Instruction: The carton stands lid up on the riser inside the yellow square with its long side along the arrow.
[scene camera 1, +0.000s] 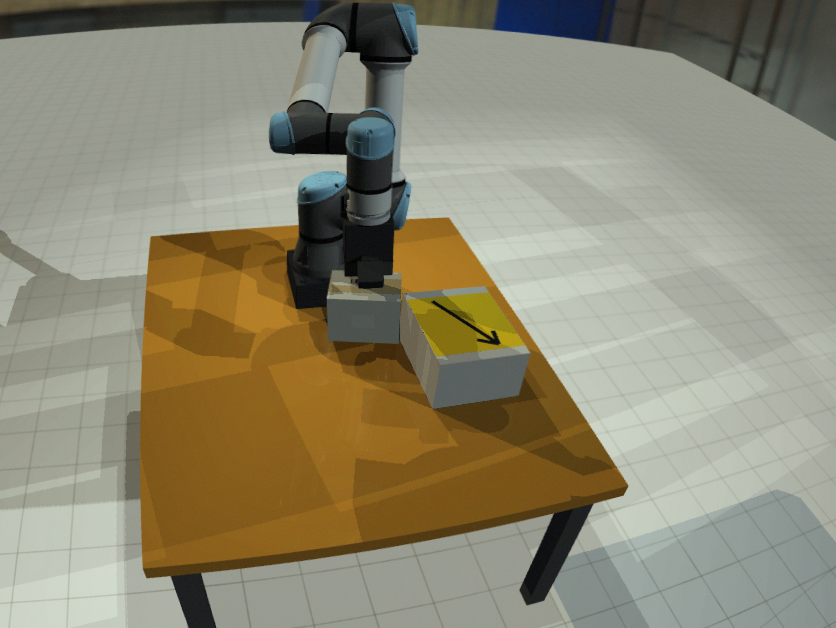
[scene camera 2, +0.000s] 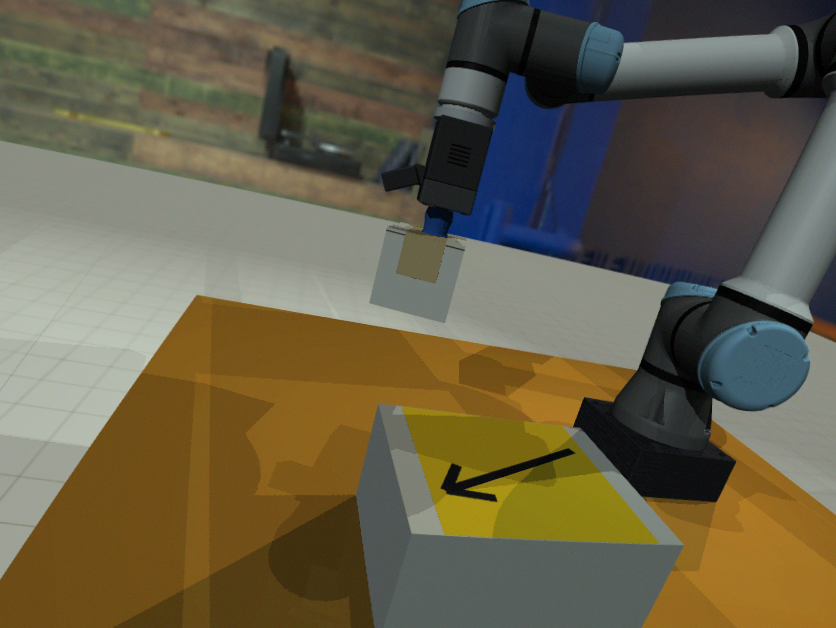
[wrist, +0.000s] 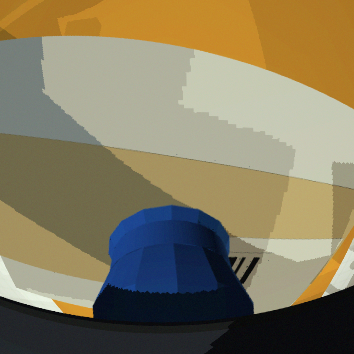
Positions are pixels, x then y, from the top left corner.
Scene:
suction cup: holds a carton (scene camera 2: 417, 272)
a grey riser (scene camera 1: 463, 349): on the table

